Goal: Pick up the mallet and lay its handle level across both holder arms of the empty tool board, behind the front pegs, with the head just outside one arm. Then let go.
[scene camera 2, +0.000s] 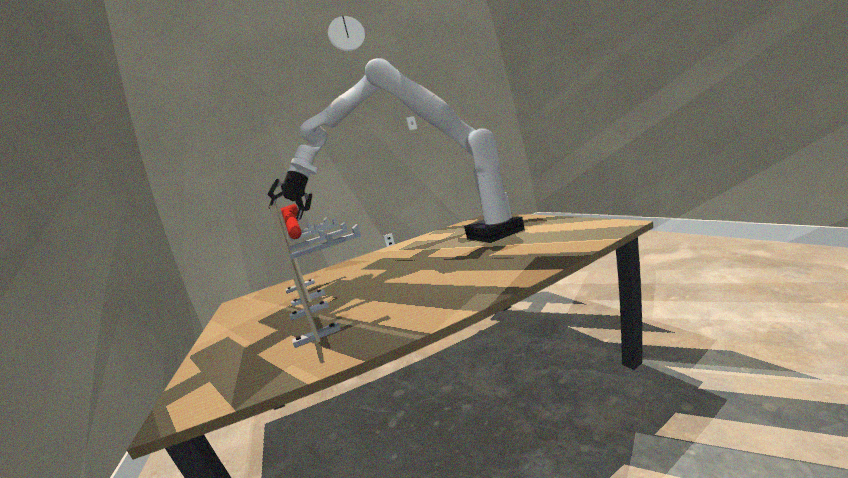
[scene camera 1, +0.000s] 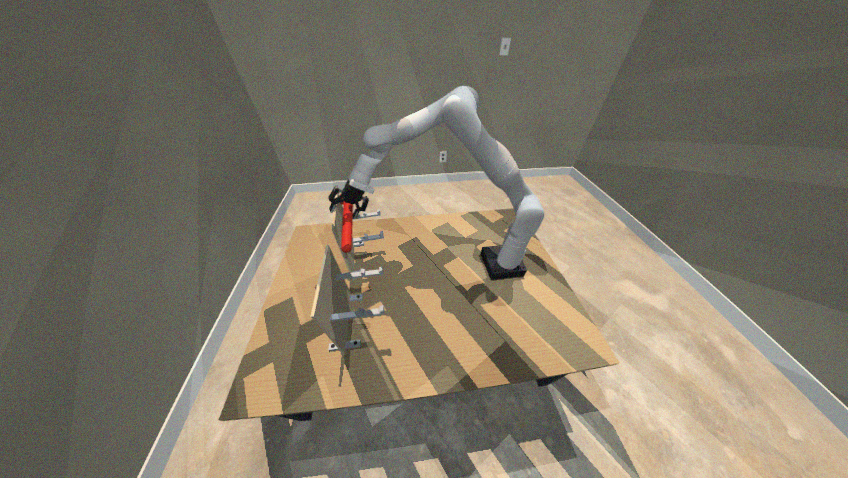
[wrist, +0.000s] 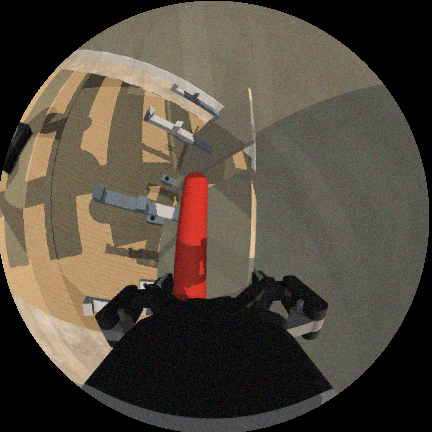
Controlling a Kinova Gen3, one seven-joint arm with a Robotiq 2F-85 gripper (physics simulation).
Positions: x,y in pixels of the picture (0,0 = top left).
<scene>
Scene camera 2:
my gripper: 284,216
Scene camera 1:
my gripper: 342,214
tool board: 330,310
tool board: 337,221
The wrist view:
my gripper: 209,278
red mallet: 189,274, touched by my gripper
tool board: 231,129
tool board: 231,206
</scene>
